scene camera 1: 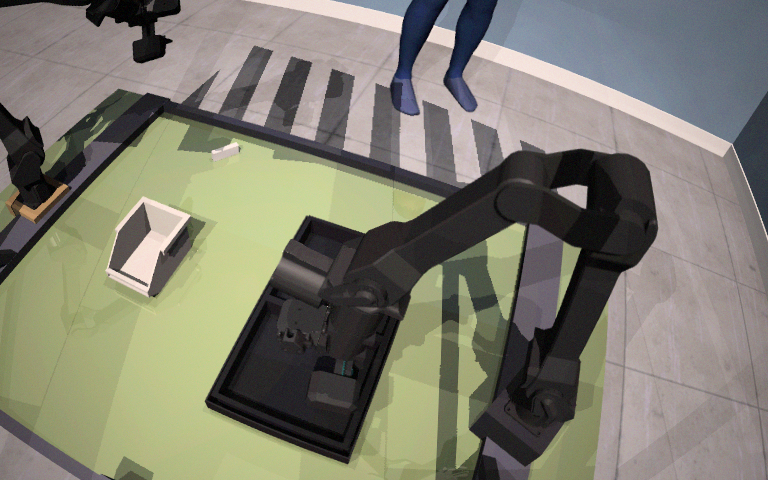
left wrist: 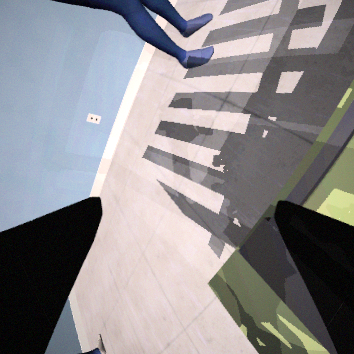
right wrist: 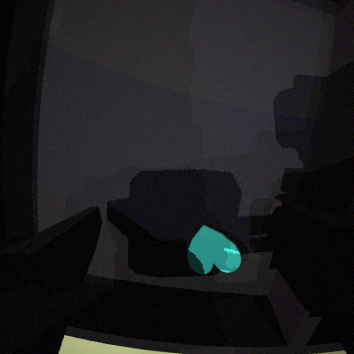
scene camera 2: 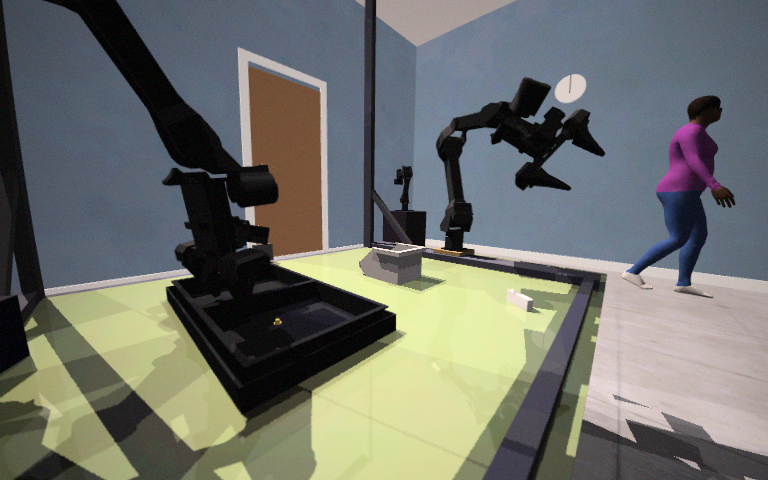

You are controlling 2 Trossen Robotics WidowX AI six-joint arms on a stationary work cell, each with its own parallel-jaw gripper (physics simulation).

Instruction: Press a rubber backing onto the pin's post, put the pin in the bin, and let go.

my left gripper: open, holds nothing
my right gripper: open, touches a black two-compartment tray
a teal heart-shaped pin: on the black two-compartment tray
